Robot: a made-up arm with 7 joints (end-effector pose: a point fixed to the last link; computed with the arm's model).
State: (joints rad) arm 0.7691 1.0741 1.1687 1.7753 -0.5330 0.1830 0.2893
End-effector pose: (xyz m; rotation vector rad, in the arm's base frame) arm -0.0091 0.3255 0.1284 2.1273 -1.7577 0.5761
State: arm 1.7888 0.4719 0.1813 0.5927 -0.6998 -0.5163 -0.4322
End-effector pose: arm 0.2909 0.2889 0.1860 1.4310 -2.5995 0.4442
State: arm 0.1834 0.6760 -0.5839 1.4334 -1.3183 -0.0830 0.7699
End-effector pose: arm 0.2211 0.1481 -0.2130 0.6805 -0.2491 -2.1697
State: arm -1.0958 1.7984 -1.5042 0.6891 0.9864 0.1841 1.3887
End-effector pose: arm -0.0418 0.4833 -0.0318 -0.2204 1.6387 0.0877
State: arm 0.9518 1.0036 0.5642 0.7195 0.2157 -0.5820 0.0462
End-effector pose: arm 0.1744 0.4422 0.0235 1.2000 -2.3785 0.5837
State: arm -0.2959 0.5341 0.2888 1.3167 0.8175 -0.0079 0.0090
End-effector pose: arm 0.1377 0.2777 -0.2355 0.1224 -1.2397 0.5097
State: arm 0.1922 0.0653 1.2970 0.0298 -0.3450 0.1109 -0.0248
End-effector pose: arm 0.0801 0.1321 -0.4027 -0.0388 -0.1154 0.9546
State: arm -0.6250 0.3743 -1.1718 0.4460 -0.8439 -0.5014 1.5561
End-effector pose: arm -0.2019 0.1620 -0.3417 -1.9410 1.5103 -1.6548
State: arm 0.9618 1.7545 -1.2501 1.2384 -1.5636 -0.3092 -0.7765
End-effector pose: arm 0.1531 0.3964 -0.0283 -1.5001 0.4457 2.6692
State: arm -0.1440 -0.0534 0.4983 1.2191 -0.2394 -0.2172 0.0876
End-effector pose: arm 0.1368 0.1813 -0.2979 0.3596 -1.2064 0.1291
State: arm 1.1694 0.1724 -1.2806 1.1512 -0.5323 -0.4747 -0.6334
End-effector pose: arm 0.3094 -0.0385 -0.0700 0.3145 -2.7656 -1.4428
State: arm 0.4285 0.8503 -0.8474 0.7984 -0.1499 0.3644 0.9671
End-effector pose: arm 0.2244 0.2831 -0.2448 -0.0068 0.0883 -0.9566
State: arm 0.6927 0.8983 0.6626 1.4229 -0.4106 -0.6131 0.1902
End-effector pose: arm 0.1546 0.3591 0.0775 1.7849 -2.1302 -0.5866
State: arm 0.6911 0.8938 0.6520 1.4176 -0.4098 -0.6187 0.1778
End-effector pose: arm 0.1578 0.3586 0.0754 1.7750 -2.1413 -0.5869
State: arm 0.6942 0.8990 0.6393 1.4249 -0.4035 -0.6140 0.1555
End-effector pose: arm 0.1585 0.3563 0.0776 1.7836 -2.1632 -0.5778
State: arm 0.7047 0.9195 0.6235 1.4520 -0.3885 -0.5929 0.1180
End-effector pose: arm 0.1552 0.3512 0.0863 1.8200 -2.2023 -0.5536
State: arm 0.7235 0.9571 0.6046 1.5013 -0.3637 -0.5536 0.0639
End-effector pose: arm 0.1470 0.3420 0.1013 1.8843 -2.2617 -0.5131
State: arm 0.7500 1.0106 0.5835 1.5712 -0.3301 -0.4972 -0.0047
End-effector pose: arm 0.1341 0.3282 0.1205 1.9690 -2.3403 -0.4587
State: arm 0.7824 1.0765 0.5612 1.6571 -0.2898 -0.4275 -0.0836
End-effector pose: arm 0.1175 0.3095 0.1403 -1.9680 2.3237 0.3783
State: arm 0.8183 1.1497 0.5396 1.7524 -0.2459 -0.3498 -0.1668
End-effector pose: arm 0.0987 0.2869 0.1573 -1.8919 2.2321 0.2931
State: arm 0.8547 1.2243 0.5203 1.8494 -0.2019 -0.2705 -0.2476
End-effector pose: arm 0.0800 0.2625 0.1692 -1.8119 2.1481 0.2260
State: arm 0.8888 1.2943 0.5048 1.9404 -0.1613 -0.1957 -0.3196
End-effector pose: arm 0.0634 0.2391 0.1756 -1.7382 2.0768 0.1788
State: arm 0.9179 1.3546 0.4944 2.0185 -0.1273 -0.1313 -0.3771
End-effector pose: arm 0.0499 0.2189 0.1776 -1.6791 2.0199 0.1501
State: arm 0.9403 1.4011 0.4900 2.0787 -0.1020 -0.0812 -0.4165
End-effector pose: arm 0.0399 0.2036 0.1771 -1.6387 1.9771 0.1349
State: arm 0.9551 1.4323 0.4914 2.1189 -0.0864 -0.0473 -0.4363
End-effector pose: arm 0.0329 0.1937 0.1758 -1.6178 1.9469 0.1297
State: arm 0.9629 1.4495 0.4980 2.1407 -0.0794 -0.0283 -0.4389
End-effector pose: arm 0.0284 0.1884 0.1749 -1.6130 1.9268 0.1304
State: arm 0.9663 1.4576 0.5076 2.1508 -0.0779 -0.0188 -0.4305
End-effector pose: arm 0.0252 0.1860 0.1745 -1.6184 1.9131 0.1341
